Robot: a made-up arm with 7 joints.
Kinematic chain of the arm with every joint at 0, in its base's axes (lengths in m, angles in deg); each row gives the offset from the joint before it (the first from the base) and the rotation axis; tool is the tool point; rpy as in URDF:
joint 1: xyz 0 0 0.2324 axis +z
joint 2: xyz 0 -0.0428 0.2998 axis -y
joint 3: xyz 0 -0.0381 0.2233 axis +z
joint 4: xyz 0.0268 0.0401 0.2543 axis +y
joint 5: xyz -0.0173 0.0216 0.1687 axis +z
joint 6: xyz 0 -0.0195 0.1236 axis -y
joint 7: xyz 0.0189 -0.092 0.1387 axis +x
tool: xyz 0 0 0 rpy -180 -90 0
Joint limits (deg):
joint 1: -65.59..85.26
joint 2: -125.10..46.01
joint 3: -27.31..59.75
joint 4: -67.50..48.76
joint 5: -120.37..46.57
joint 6: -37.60..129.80
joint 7: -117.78..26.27
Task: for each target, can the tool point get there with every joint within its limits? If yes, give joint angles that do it. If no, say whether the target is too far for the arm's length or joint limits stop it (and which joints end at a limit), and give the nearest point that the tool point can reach.
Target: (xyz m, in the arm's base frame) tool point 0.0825 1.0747 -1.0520
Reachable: no: too far | nearest point 0.0995 0.5867 -0.1697 | short by 1.008 m
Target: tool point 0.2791 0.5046 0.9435
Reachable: yes | joints 53.68 -69.45 -8.95 -13.42 -60.93 115.00 -5.59
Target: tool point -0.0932 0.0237 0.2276
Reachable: no: joint limits stop it (at a limit: joint 1, joint 2, joint 3, joint 4, joint 6) | nearest point -0.1427 0.4403 0.3790 | short by 0.446 m
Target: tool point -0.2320 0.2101 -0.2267
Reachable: no: joint limits stop it (at a limit: joint 1, joint 2, joint 4, joint 5, joint 6) | nearest point -0.1150 0.3318 -0.1165 | short by 0.202 m
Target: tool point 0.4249 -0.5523 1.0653
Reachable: yes | joints -53.14 -64.54 -20.04 -13.66 -47.55 27.80 -37.22
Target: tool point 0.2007 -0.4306 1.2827
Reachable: yes | joints -38.07 -32.52 41.51 -22.20 -23.62 -23.90 -71.45
